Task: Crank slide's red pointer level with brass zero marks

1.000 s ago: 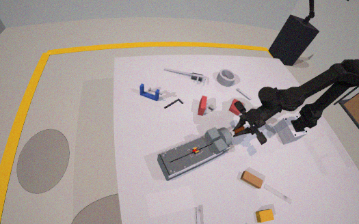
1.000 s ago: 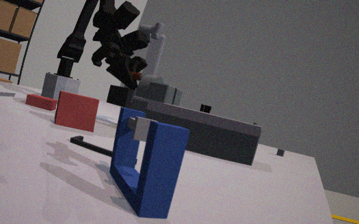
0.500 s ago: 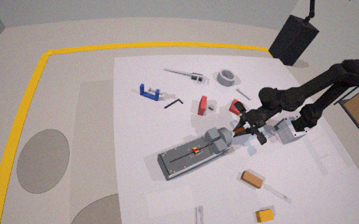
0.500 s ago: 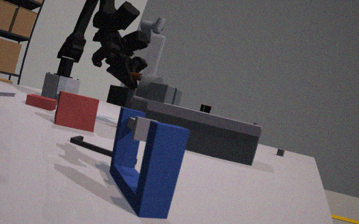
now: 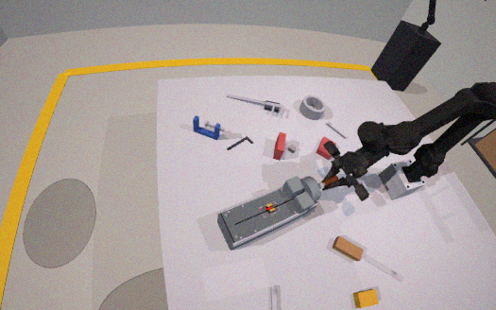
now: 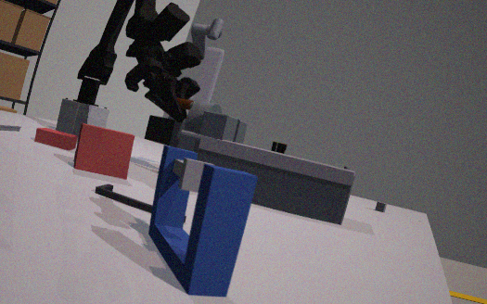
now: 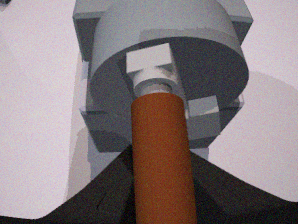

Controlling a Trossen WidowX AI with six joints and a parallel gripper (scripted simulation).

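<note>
Now: gripper tip 3 cm below the crank handle, 2 cm past it and 1 cm to the left of it. The rest, counted from my gripper tip: tan block (17 cm to the left, 8 cm below, 8 cm behind); then red pointer (16 cm ahead, 5 cm to the left, 1 cm below); then black hex key (23 cm to the right, 19 cm ahead, 9 cm below).
</note>
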